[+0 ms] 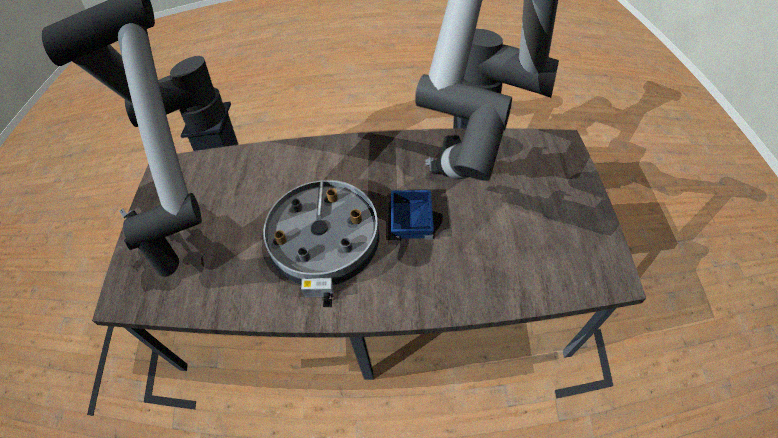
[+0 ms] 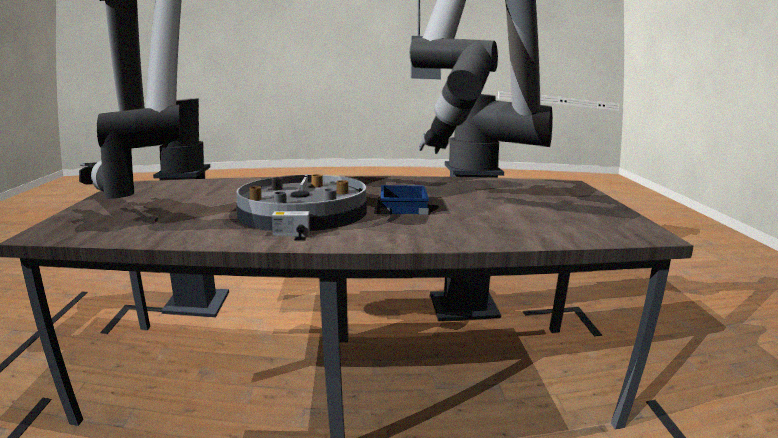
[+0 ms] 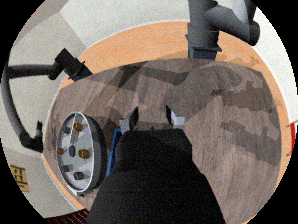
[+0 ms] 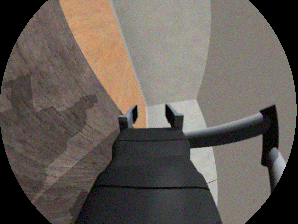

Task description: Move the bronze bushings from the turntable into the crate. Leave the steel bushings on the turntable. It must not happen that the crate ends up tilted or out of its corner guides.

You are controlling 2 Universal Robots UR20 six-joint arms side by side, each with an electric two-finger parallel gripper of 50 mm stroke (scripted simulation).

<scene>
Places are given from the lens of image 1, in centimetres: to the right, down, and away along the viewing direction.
blue crate point(image 1: 411, 210): 8, -3, 164
</scene>
